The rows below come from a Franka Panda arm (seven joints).
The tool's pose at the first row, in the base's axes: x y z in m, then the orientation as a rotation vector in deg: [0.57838, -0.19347, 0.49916, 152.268, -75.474, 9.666]
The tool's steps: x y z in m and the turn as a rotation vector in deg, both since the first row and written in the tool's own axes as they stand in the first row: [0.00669, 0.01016, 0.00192, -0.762, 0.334, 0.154]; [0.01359, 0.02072, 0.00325, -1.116, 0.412, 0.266]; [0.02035, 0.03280, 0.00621, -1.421, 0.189, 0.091]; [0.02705, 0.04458, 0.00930, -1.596, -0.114, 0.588]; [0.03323, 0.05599, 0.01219, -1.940, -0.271, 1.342]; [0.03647, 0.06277, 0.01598, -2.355, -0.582, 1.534]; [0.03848, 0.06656, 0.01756, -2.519, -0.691, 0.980]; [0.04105, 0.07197, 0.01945, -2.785, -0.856, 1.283]
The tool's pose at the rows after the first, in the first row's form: [0.57437, -0.20511, 0.49949, 151.401, -75.381, 9.587]; [0.57014, -0.21703, 0.50048, 151.006, -75.415, 9.455]; [0.56467, -0.23007, 0.50001, 150.957, -75.166, 8.930]; [0.55940, -0.24292, 0.49936, 150.635, -75.874, 8.479]; [0.55411, -0.25510, 0.49879, 149.948, -76.835, 8.133]; [0.55075, -0.26242, 0.49634, 149.614, -77.068, 7.466]; [0.54899, -0.26656, 0.49553, 149.868, -76.317, 7.142]; [0.54627, -0.27216, 0.49469, 149.526, -76.695, 6.783]
